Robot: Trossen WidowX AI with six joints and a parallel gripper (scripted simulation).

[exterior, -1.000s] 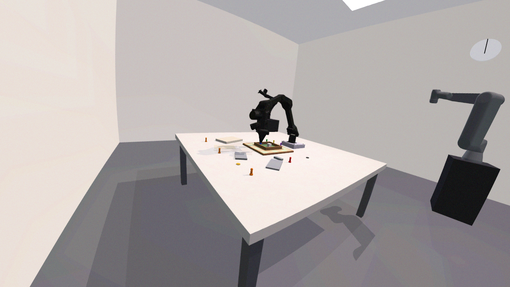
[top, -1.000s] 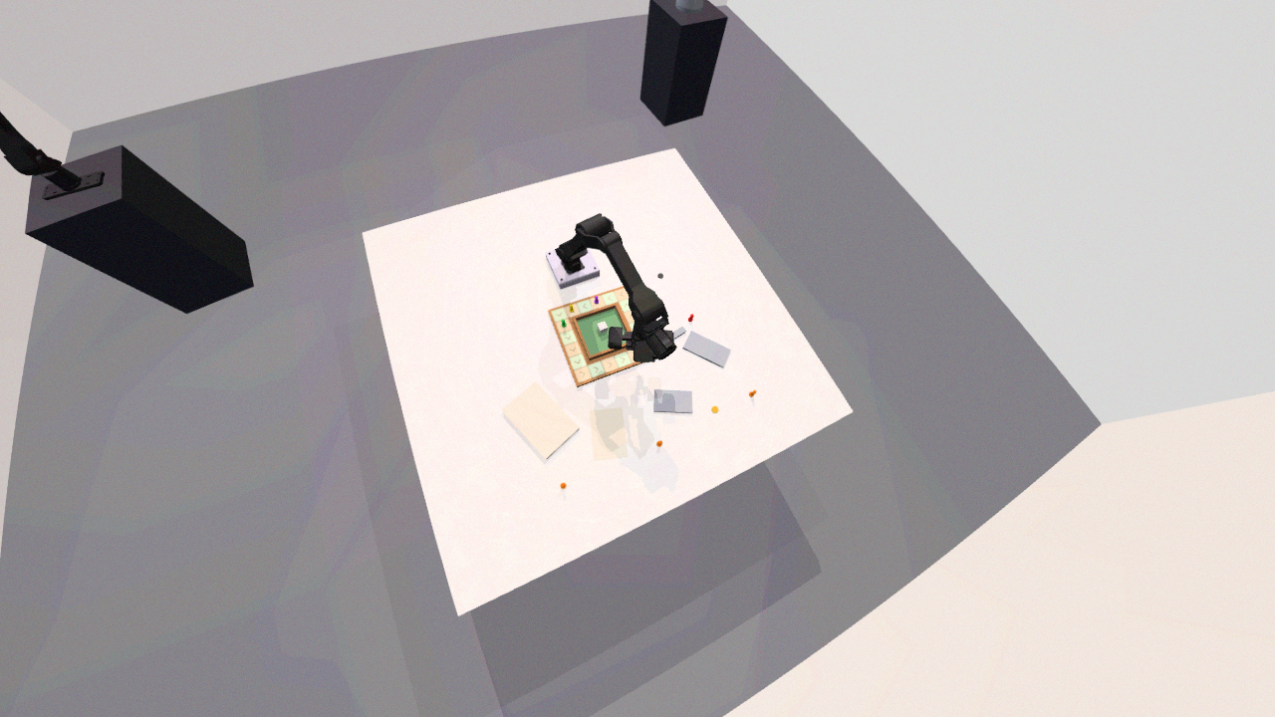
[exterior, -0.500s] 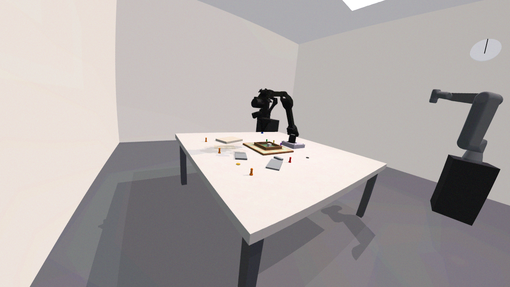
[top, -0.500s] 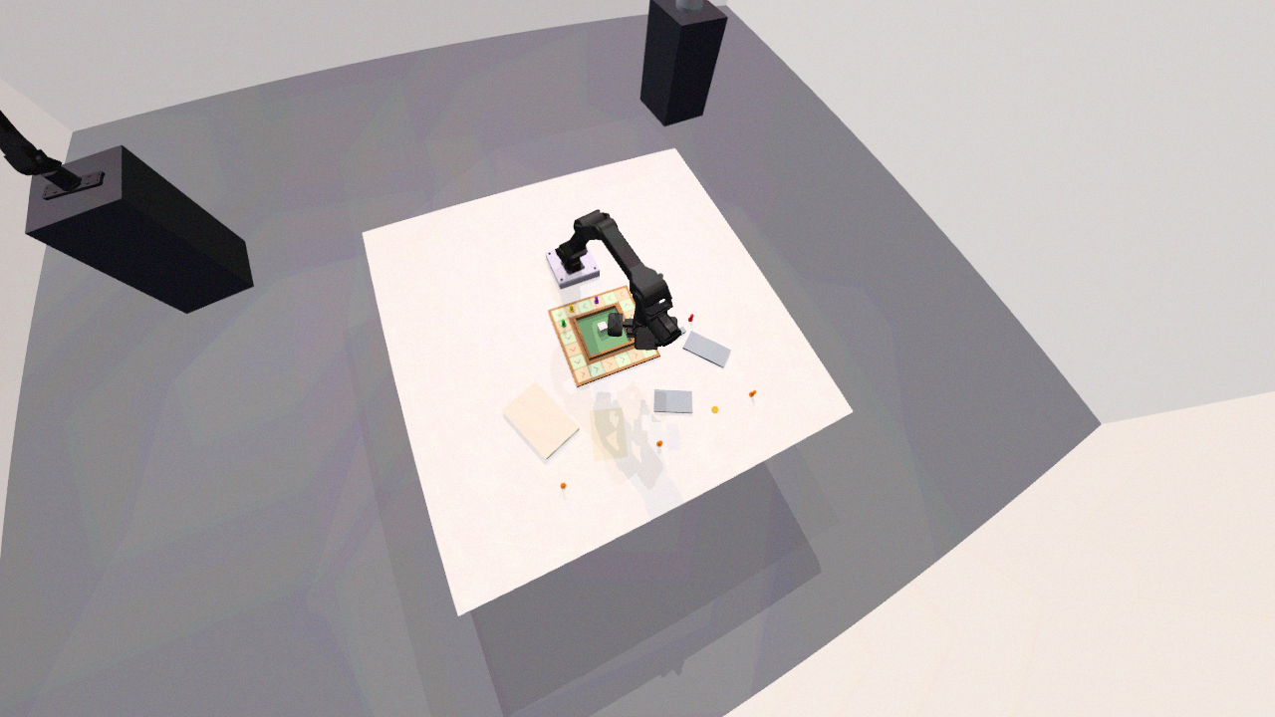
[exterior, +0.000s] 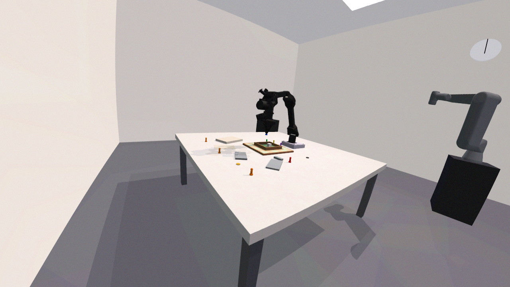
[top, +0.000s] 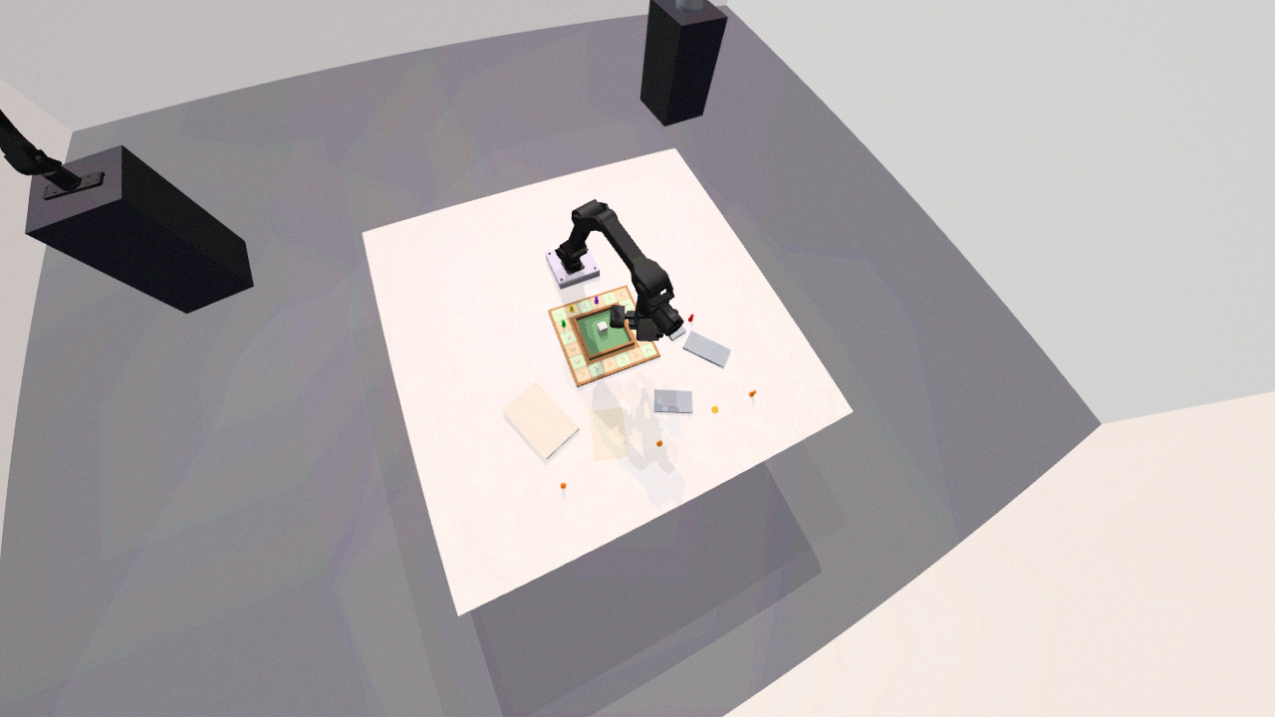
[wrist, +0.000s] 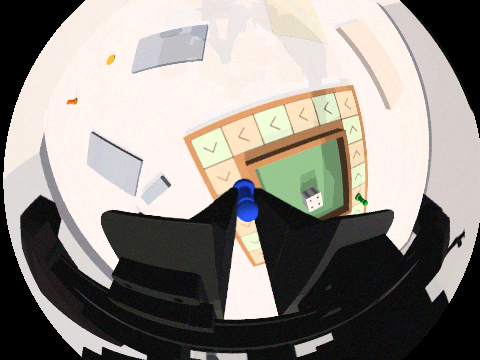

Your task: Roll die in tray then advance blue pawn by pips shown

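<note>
Right now the white die is 110 mm behind my gripper tip, 70 mm to the right of it and 110 mm below it. From my gripper tip the other things lie so: blue pawn: 10 mm above; purple pawn: 210 mm behind, 40 mm to the right, 110 mm below; green-floored tray: 100 mm behind, 70 mm to the right, 130 mm below.
</note>
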